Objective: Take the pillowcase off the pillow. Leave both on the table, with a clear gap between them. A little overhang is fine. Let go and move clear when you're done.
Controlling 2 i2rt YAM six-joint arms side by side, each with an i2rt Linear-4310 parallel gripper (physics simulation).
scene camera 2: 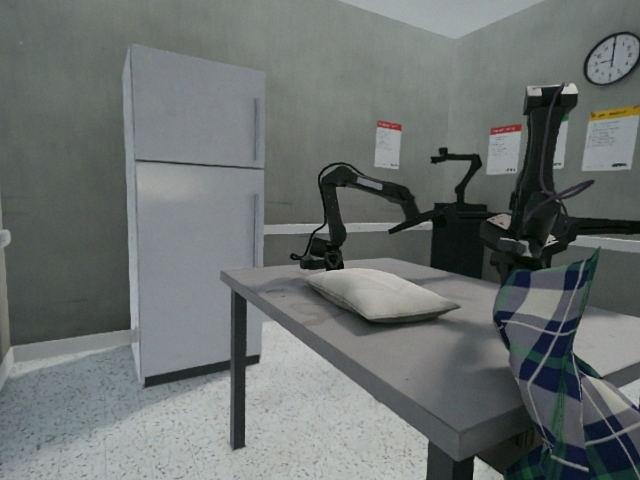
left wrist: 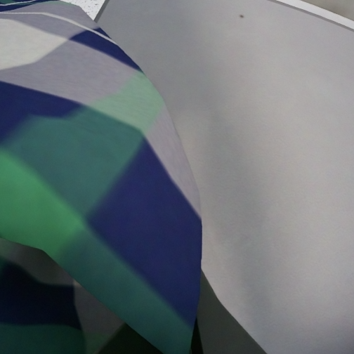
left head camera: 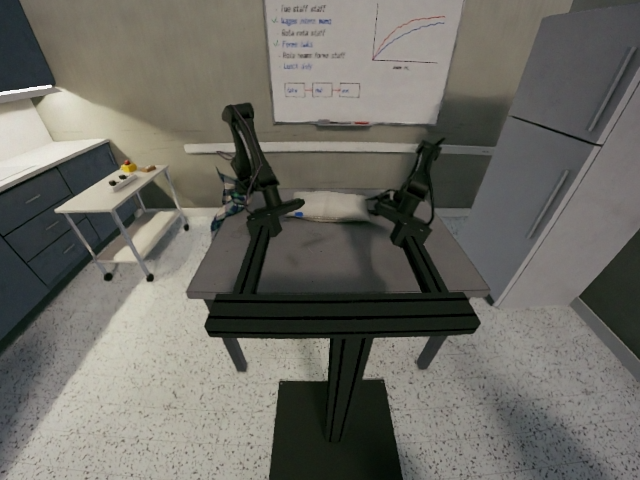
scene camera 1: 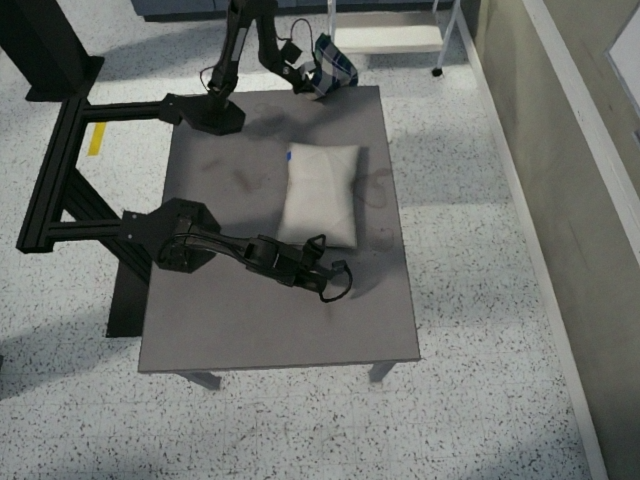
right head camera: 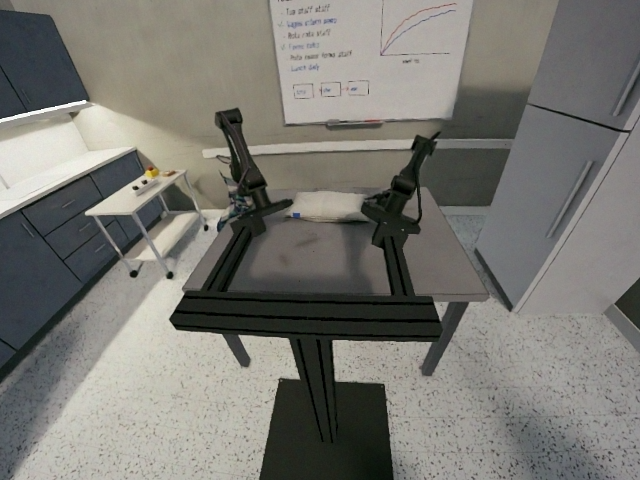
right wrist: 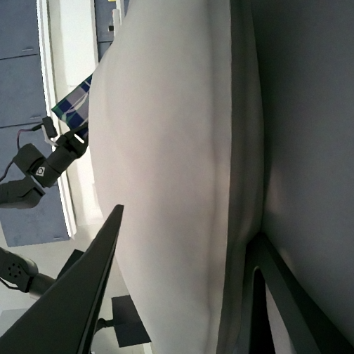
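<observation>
The white pillow [left head camera: 330, 206] [right head camera: 325, 206] [scene camera 1: 323, 196] [scene camera 2: 382, 294] [right wrist: 170, 125] lies bare and flat on the table [left head camera: 320, 263] [scene camera 1: 258, 320] [scene camera 2: 413, 366]. The plaid pillowcase [left head camera: 230, 198] [scene camera 1: 333, 67] [scene camera 2: 547, 351] [left wrist: 100, 150] [right wrist: 75, 107] is apart from it, bunched at the table's left end in the left head camera, much of it hanging past the edge. My left gripper [scene camera 1: 306, 89] is shut on the pillowcase; cloth hides its fingertips in the left wrist view. My right gripper [scene camera 1: 316, 246] [right wrist: 190, 226] is open at the pillow's near end in scene camera 1, its fingers on either side of the pillow's edge in the right wrist view.
A white cart [left head camera: 98, 193] [right head camera: 129, 196] [scene camera 1: 387, 38] stands beyond the table end where the pillowcase hangs. The wall [scene camera 1: 558, 155] runs behind the table. A fridge [left head camera: 547, 170] [scene camera 2: 196, 217] stands on the other side. The black arm-mount frame [left head camera: 341, 315] runs along the front edge.
</observation>
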